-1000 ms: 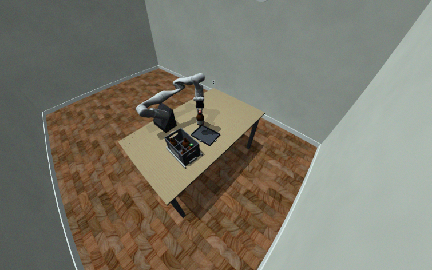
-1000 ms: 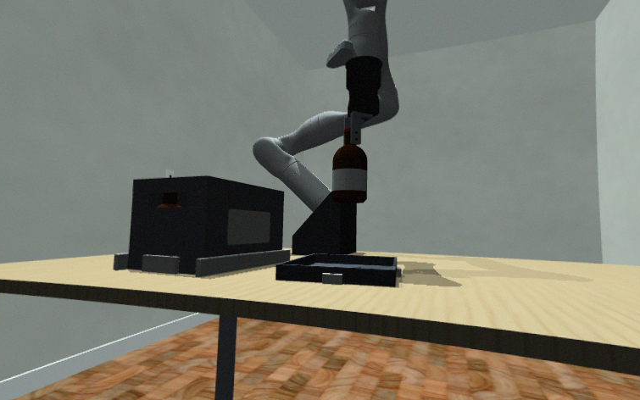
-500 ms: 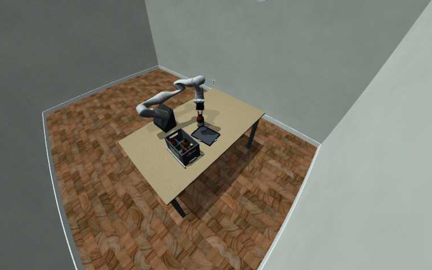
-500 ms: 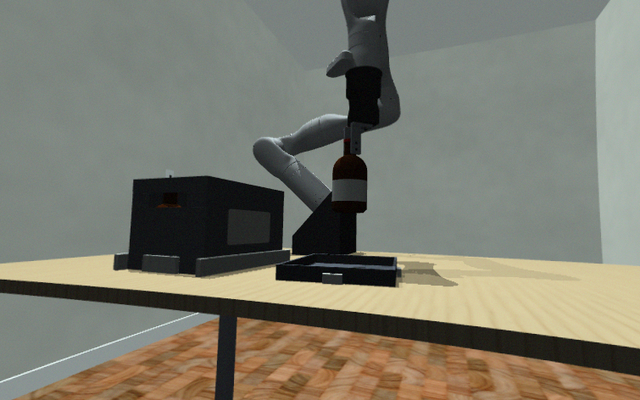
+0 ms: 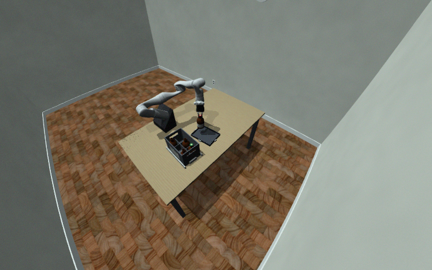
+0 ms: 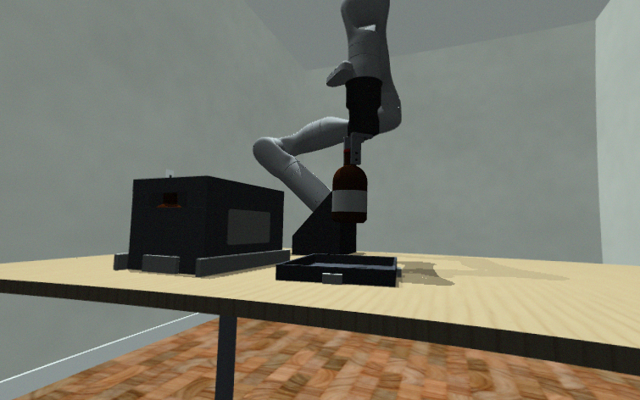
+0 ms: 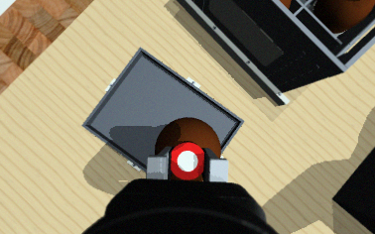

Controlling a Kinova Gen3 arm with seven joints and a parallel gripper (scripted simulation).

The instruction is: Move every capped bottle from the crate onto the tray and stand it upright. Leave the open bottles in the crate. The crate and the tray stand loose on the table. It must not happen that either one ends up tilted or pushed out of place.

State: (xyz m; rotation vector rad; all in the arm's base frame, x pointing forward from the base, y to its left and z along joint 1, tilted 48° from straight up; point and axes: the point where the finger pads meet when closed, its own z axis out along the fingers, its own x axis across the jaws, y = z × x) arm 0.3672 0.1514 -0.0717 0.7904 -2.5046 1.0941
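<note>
The black tray is 220 mm below my hand and 60 mm ahead of it. From my hand the other things lie so: green-capped bottle 270 mm to the right, 150 mm below, 130 mm ahead; then dark crate 300 mm to the right, 150 mm below, 40 mm ahead.
</note>
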